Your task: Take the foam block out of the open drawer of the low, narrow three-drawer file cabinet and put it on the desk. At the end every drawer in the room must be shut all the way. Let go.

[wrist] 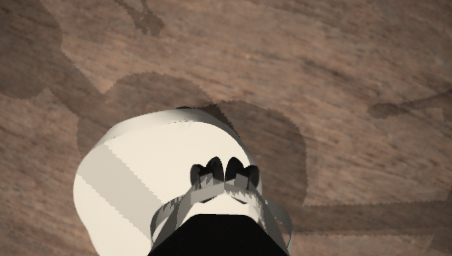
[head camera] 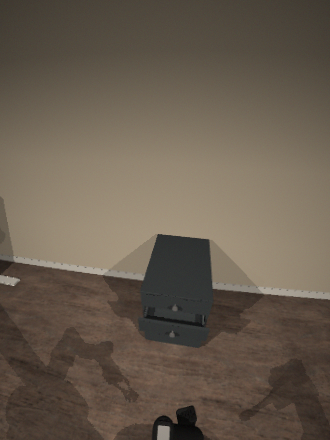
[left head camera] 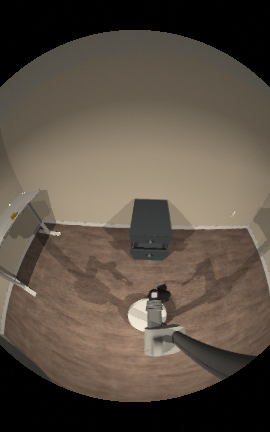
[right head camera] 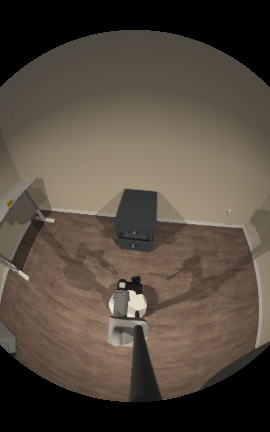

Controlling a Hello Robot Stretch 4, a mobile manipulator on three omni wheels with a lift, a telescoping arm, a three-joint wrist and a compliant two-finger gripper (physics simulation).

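Note:
The low dark grey file cabinet [head camera: 182,267] [left head camera: 151,217] [right head camera: 138,207] stands against the wall. A drawer [head camera: 172,326] [left head camera: 150,254] [right head camera: 134,243] below its top drawer stands partly open; no block shows in the visible part of its inside. The top drawer [head camera: 174,301] looks shut. A small yellow block [left head camera: 14,215] [right head camera: 9,203], seemingly the foam block, lies on the white desk [left head camera: 26,199] [right head camera: 23,187] at the left. My gripper [wrist: 224,171] is shut and empty, its fingertips together over the robot's base, away from the cabinet. The arm is drawn in.
The robot's round white base [left head camera: 137,312] [right head camera: 138,305] [wrist: 150,150] stands on the wooden floor in front of the cabinet. The desk's white legs and feet [head camera: 9,280] [left head camera: 27,290] stand at the left. A grey object [right head camera: 7,339] shows at the lower left edge.

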